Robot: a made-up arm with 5 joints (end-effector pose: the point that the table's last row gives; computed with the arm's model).
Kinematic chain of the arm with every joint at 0, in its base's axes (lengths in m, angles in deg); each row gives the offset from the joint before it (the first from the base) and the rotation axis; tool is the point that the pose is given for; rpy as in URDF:
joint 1: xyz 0 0 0.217 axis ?
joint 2: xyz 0 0 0 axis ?
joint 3: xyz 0.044 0 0.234 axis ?
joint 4: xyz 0.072 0 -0.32 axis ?
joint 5: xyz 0.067 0 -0.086 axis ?
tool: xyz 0 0 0 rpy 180 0 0
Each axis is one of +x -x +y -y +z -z.
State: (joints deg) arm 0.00 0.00 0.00 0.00 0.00
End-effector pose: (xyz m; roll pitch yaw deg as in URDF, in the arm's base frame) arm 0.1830 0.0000 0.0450 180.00 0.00 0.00
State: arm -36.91 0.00 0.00 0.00 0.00
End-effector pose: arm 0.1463 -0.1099 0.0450 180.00 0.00 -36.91
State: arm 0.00 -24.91 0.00 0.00 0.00
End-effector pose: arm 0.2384 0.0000 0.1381 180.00 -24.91 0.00
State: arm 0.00 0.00 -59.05 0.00 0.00
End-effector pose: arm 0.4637 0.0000 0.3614 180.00 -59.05 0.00
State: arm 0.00 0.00 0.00 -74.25 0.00
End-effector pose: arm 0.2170 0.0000 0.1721 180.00 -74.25 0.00
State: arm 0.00 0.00 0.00 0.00 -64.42
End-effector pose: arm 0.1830 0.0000 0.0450 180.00 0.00 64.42
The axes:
joint 1: +z
joint 2: +y
joint 3: +y
joint 4: +y
joint 5: -z

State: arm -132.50 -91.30 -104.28 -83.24 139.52
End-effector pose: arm 0.3141 0.3428 0.4652 103.44 -48.73 127.32
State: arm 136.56 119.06 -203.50 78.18 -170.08
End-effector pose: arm -0.4245 0.4020 0.0274 178.92 6.17 -53.42
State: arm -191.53 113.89 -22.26 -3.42 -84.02
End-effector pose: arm 0.2054 -0.0419 -0.0505 -91.80 5.98 -101.72
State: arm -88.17 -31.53 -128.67 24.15 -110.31
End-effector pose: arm -0.0010 0.0327 0.8733 42.12 13.94 -13.09
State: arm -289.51 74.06 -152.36 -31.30 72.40
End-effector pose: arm 0.2083 0.5878 0.3365 -69.52 -16.55 -25.58
